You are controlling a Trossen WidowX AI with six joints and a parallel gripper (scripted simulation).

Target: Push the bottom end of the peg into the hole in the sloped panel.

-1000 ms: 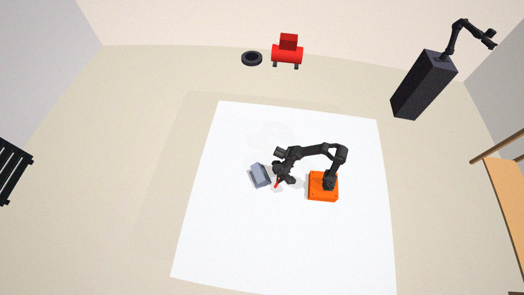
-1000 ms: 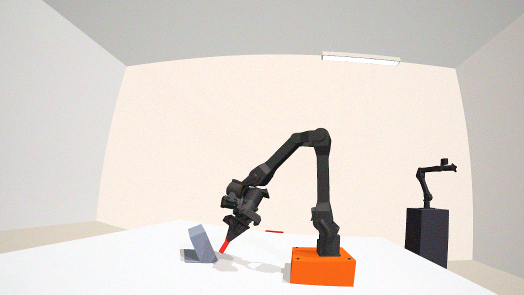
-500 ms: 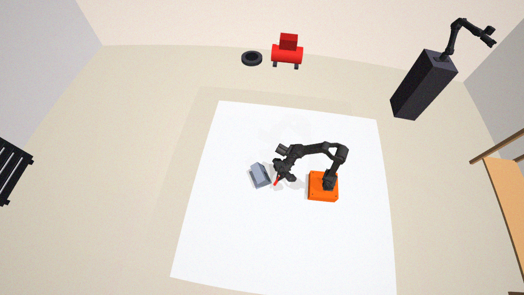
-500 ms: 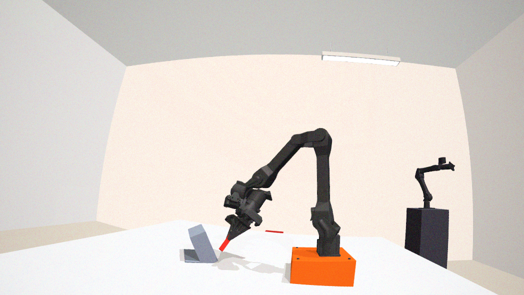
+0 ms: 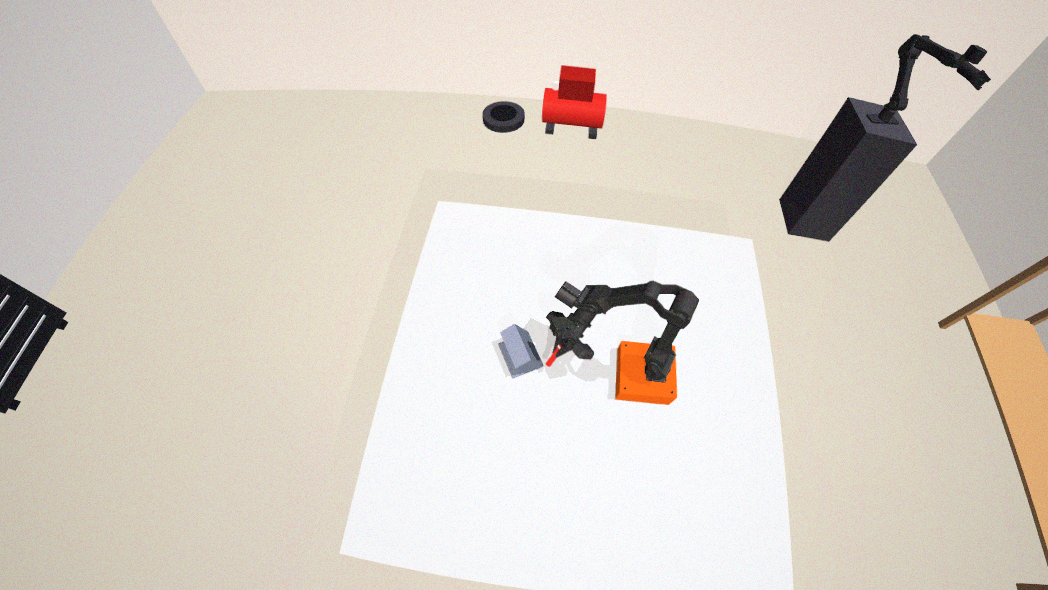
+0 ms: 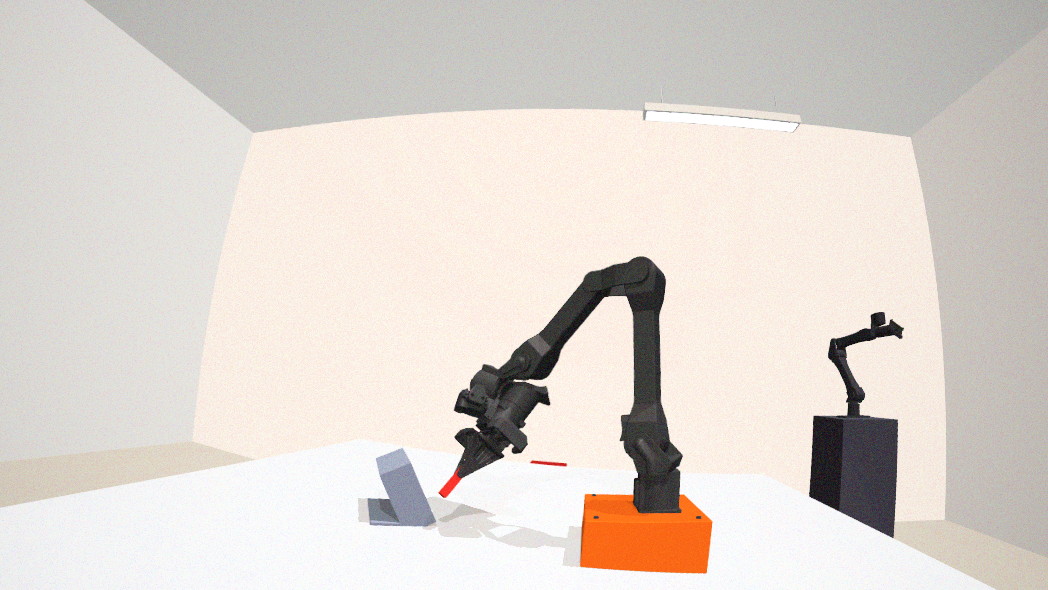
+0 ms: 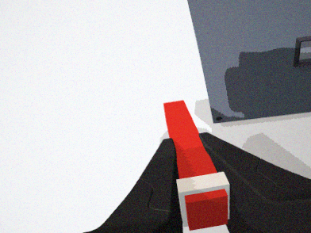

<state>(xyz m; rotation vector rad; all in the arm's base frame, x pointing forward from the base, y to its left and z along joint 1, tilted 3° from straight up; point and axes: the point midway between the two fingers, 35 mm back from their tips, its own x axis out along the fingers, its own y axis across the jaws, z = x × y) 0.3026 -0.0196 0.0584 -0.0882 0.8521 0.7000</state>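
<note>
Right now the panel is 100 mm ahead of my gripper tip, 40 mm below it and 20 mm to the right of it. Also, from my gripper tip: peg 10 mm to the right, 10 mm behind, 10 mm above.
</note>
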